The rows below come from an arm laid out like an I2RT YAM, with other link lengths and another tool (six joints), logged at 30 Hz.
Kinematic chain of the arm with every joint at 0, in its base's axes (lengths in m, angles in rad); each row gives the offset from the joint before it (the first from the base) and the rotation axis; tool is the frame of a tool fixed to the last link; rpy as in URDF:
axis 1: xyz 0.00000 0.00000 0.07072 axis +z
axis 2: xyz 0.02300 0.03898 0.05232 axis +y
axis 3: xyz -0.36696 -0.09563 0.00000 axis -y
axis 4: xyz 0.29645 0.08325 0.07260 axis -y
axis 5: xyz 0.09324 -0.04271 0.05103 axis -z
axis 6: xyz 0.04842 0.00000 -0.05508 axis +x
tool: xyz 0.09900 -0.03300 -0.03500 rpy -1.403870 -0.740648 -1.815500
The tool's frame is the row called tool.
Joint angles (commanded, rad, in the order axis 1, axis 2, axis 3, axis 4, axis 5, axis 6), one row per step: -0.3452 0.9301 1.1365 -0.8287 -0.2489 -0.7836; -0.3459 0.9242 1.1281 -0.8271 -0.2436 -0.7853; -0.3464 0.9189 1.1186 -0.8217 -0.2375 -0.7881; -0.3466 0.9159 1.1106 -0.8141 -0.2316 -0.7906; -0.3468 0.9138 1.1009 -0.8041 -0.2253 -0.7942; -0.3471 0.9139 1.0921 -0.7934 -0.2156 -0.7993; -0.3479 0.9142 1.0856 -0.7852 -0.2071 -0.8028; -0.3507 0.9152 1.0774 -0.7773 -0.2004 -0.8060; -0.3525 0.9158 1.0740 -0.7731 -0.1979 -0.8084; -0.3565 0.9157 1.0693 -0.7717 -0.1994 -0.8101; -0.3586 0.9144 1.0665 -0.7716 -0.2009 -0.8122; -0.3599 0.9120 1.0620 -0.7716 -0.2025 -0.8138; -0.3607 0.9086 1.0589 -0.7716 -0.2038 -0.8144; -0.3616 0.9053 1.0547 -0.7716 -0.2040 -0.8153
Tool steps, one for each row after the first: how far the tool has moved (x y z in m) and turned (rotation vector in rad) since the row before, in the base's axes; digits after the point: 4 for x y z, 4 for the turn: -0.0018 -0.0004 -0.0021 -0.0040 0.0020 -0.0040; -0.0011 -0.0007 -0.0019 -0.0061 0.0002 -0.0039; -0.0002 -0.0010 -0.0014 -0.0062 -0.0012 -0.0036; 0.0003 -0.0012 -0.0019 -0.0072 -0.0008 -0.0033; 0.0008 -0.0020 -0.0018 -0.0101 0.0005 -0.0053; 0.0005 -0.0018 -0.0013 -0.0080 0.0006 -0.0058; 0.0004 -0.0021 -0.0024 -0.0058 0.0028 -0.0065; 0.0003 -0.0011 -0.0008 -0.0034 0.0005 -0.0025; -0.0003 -0.0008 -0.0019 0.0005 0.0029 -0.0018; -0.0005 -0.0002 -0.0009 -0.0004 0.0012 0.0003; -0.0007 0.0001 -0.0015 0.0003 0.0018 0.0009; -0.0009 0.0003 -0.0006 0.0001 -0.0005 0.0006; -0.0010 0.0001 -0.0011 -0.0003 0.0009 -0.0002
